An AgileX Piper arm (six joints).
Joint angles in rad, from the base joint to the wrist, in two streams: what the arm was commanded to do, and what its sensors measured. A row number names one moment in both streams.
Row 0, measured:
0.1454 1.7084 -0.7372 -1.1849 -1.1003 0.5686
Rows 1 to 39, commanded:
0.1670 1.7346 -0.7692 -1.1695 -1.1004 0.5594
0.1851 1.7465 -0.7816 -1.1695 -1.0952 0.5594
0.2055 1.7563 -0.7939 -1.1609 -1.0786 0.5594
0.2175 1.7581 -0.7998 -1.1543 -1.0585 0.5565
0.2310 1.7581 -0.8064 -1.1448 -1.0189 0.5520
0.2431 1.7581 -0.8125 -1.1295 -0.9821 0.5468
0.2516 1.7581 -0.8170 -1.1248 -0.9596 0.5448
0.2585 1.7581 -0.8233 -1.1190 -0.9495 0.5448
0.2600 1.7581 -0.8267 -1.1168 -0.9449 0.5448
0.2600 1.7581 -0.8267 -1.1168 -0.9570 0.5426
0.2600 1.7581 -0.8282 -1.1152 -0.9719 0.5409
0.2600 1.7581 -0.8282 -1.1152 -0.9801 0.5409
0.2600 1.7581 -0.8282 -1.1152 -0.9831 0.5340
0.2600 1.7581 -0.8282 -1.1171 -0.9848 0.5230
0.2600 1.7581 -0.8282 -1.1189 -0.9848 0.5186
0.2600 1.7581 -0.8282 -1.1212 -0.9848 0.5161
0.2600 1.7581 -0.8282 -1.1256 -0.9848 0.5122
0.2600 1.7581 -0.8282 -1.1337 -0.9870 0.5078
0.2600 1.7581 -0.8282 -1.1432 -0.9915 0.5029
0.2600 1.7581 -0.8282 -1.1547 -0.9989 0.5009
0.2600 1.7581 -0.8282 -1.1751 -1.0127 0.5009
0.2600 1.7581 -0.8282 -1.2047 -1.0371 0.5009
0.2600 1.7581 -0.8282 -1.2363 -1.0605 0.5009
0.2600 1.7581 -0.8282 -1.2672 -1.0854 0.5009
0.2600 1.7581 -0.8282 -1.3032 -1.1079 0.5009
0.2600 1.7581 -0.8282 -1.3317 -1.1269 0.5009
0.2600 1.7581 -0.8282 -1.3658 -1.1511 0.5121
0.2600 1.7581 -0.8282 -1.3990 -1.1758 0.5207
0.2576 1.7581 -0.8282 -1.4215 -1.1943 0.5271
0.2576 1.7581 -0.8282 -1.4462 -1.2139 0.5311
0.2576 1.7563 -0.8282 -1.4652 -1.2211 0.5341
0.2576 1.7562 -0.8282 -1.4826 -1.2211 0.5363
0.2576 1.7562 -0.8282 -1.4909 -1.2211 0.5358
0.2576 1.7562 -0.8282 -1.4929 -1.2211 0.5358
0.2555 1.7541 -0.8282 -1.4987 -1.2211 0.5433
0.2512 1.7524 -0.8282 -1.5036 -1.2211 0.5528
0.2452 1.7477 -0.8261 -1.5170 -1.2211 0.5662
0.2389 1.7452 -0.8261 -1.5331 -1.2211 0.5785
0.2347 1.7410 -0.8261 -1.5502 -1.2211 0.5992
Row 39, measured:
0.2324 1.7533 -0.8259 -1.4855 -1.2058 0.5721
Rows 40 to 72, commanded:
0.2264 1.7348 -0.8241 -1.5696 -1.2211 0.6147
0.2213 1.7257 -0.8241 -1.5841 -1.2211 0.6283
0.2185 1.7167 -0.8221 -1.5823 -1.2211 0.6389
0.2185 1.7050 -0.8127 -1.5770 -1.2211 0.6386
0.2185 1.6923 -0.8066 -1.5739 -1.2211 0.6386
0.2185 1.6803 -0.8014 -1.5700 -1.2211 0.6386
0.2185 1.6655 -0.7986 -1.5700 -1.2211 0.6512
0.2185 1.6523 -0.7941 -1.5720 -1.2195 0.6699
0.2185 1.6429 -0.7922 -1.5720 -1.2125 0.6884
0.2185 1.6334 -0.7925 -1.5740 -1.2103 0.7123
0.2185 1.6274 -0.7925 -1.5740 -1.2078 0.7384
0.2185 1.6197 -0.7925 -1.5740 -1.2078 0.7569
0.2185 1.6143 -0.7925 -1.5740 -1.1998 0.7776
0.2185 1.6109 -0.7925 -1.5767 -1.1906 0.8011
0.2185 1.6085 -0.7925 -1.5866 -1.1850 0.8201
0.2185 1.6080 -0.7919 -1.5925 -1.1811 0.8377
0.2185 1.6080 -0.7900 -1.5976 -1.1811 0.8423
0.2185 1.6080 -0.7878 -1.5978 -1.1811 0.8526
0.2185 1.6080 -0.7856 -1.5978 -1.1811 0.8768
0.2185 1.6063 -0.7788 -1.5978 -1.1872 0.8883
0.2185 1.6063 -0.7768 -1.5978 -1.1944 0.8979
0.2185 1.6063 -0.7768 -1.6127 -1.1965 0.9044
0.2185 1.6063 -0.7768 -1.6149 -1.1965 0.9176
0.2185 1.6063 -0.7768 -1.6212 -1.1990 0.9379
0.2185 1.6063 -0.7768 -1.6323 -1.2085 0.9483
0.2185 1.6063 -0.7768 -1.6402 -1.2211 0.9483
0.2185 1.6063 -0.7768 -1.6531 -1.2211 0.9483
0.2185 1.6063 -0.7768 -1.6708 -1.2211 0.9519
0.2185 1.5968 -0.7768 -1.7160 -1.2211 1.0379
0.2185 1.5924 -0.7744 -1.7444 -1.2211 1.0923
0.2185 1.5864 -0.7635 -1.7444 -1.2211 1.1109
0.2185 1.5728 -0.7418 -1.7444 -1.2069 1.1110
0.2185 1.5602 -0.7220 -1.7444 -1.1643 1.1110
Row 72, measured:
0.2222 1.6004 -0.7736 -1.7148 -1.2029 1.0503
